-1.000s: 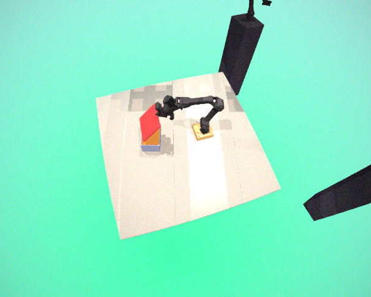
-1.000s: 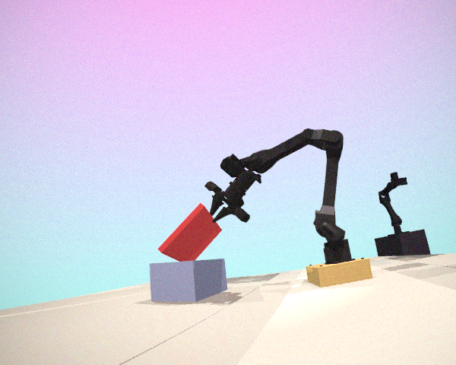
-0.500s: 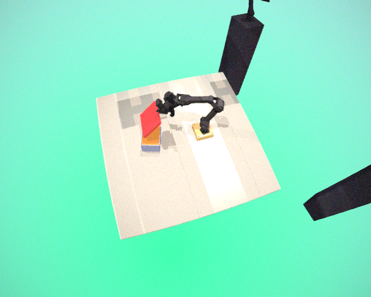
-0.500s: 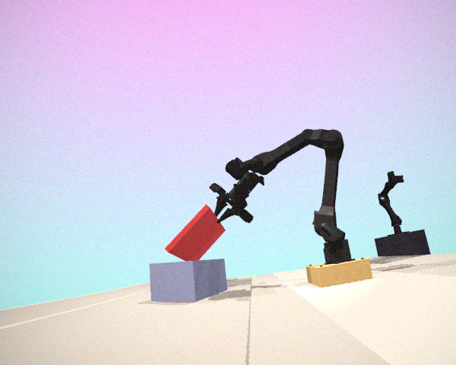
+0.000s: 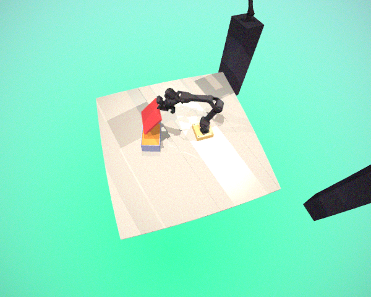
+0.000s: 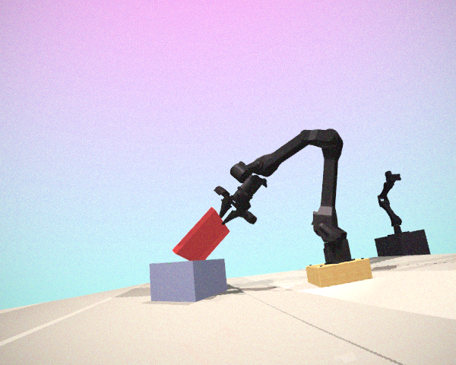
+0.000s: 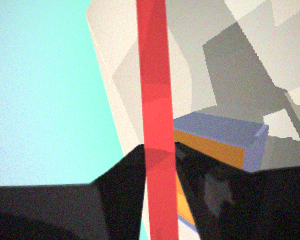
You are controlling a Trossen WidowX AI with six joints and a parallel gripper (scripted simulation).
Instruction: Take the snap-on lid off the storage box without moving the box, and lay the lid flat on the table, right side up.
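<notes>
Right now my gripper tip is 6 cm short of the red lid, 1 cm to the left of it and 6 cm above it. The rest, counted from my gripper tip: storage box: 11 cm ahead, 10 cm to the left, 18 cm below.
</notes>
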